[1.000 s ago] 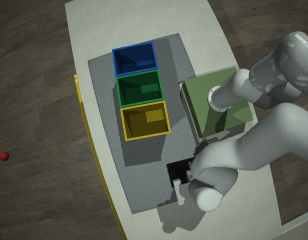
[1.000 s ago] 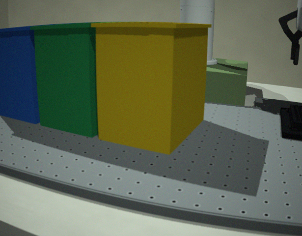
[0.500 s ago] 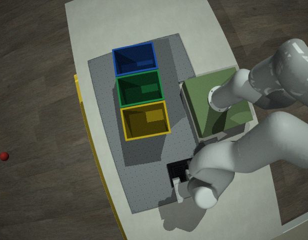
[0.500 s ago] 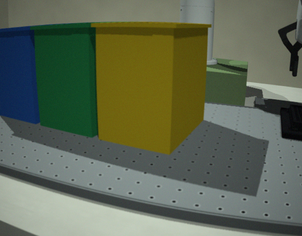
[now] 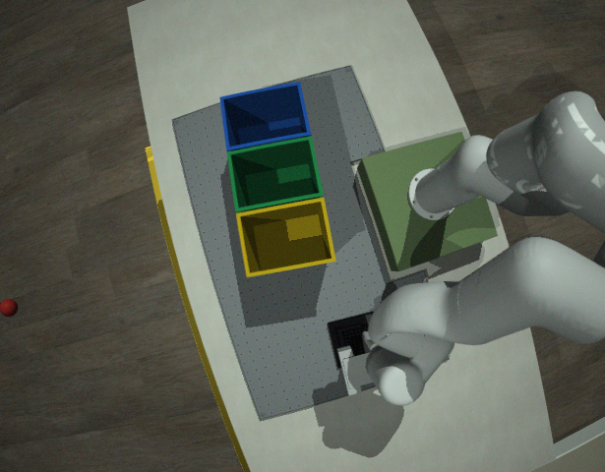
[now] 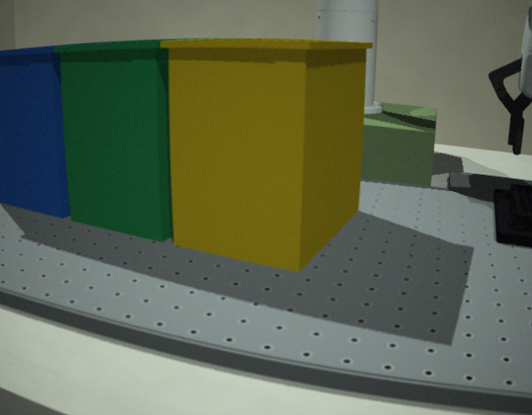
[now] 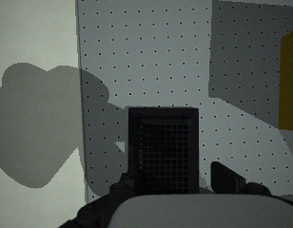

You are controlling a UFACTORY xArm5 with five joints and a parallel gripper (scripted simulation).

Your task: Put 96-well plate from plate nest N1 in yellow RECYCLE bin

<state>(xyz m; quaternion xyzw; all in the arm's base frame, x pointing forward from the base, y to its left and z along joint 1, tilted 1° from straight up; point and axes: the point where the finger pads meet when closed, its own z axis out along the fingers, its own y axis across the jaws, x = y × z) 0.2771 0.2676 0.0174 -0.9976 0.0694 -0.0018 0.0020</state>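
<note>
Right now my hand is 7 cm above the black 96-well plate. Also, from my hand: green bin 6 cm ahead, 42 cm to the right; then yellow bin 9 cm ahead, 29 cm to the right; then black plate nest 8 cm below.
</note>
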